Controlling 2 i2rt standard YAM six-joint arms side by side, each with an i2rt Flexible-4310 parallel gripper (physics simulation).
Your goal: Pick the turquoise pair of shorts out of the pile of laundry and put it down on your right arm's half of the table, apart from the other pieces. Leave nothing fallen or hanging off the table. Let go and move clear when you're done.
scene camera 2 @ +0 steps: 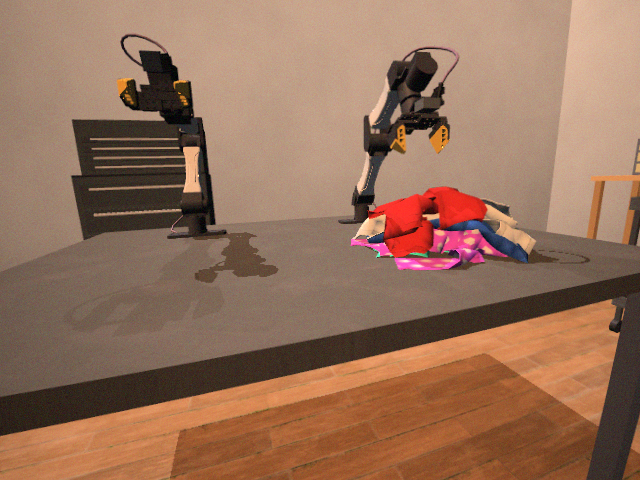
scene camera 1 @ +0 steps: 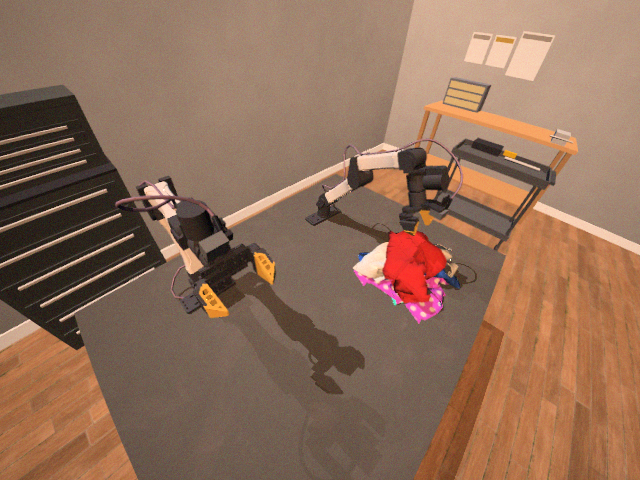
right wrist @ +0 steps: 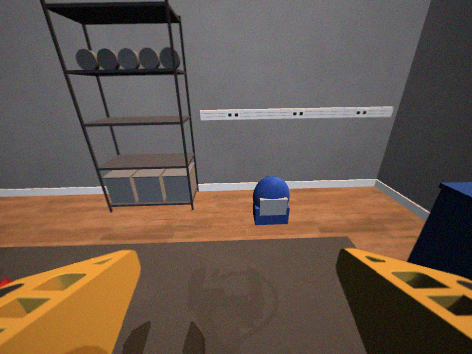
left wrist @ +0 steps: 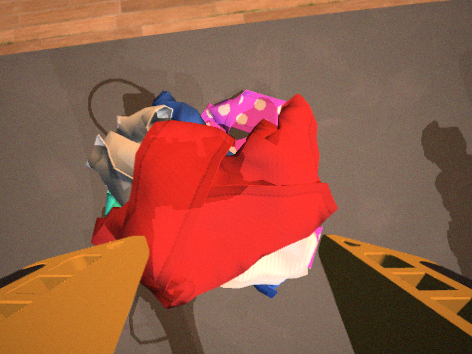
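The turquoise shorts show as small slivers at the edges of the pile, mostly hidden under other pieces. A red piece lies across the top. My left gripper is open and empty above the pile, pointing down. My right gripper is open and empty, raised over the other half of the table, away from the pile.
A pink dotted piece, a cream one, a blue one and a beige one lie in the pile. The table edge runs beyond the pile in the left wrist view.
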